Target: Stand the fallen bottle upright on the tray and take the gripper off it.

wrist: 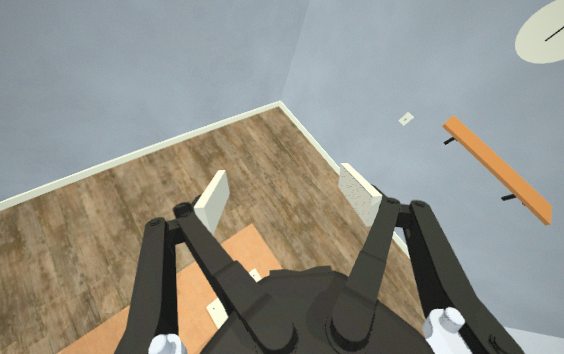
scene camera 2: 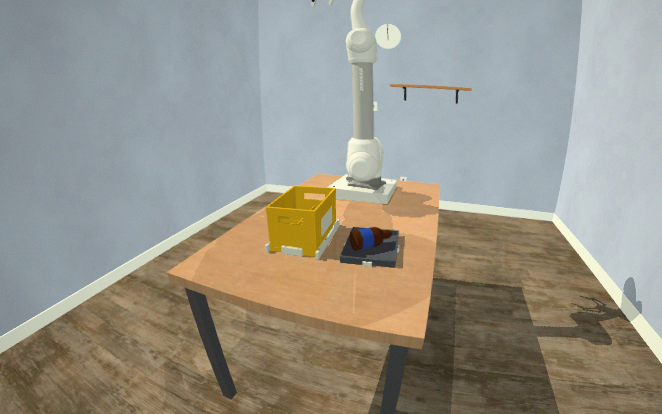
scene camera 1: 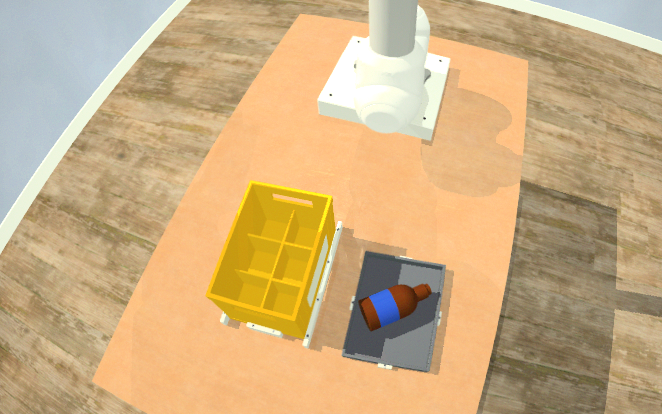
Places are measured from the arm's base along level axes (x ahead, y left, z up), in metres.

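Where they show: gripper, fingertip midpoint: (wrist: 284, 178) (scene camera 2: 321, 4); arm's base, link origin: (scene camera 2: 367, 184).
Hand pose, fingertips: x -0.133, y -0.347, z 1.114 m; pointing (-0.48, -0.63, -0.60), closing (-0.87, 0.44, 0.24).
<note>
Each offset is from my fingertips to the top centre of the thing. Level surfaces: height alone.
A brown bottle with a blue label @[0.597 m left, 0.750 m ahead, 1.087 m down] (scene camera 1: 386, 307) (scene camera 2: 368, 239) lies on its side on the dark grey tray @[0.601 m left, 0.761 m ahead, 1.140 m down] (scene camera 1: 410, 352) (scene camera 2: 367, 260). Its neck points to the right and slightly toward the robot base in scene camera 1. My gripper (wrist: 284, 178) (scene camera 2: 322, 2) is open and empty, its two pale pads wide apart. It is high above the table, far from the bottle, and its fingertips show at the top edge of scene camera 2. The bottle and the tray do not show in the wrist view.
A yellow crate with compartments @[0.327 m left, 0.787 m ahead, 0.991 m down] (scene camera 1: 311, 270) (scene camera 2: 291, 235) stands left of the tray, between white rails @[0.424 m left, 0.768 m ahead, 1.136 m down] (scene camera 1: 323, 285). The robot base (scene camera 1: 340, 107) (scene camera 2: 389, 193) stands at the far end of the table @[1.166 m down] (scene camera 1: 200, 350) (scene camera 2: 300, 290). A wall shelf (scene camera 2: 431, 87) (wrist: 500, 170) is behind the arm.
</note>
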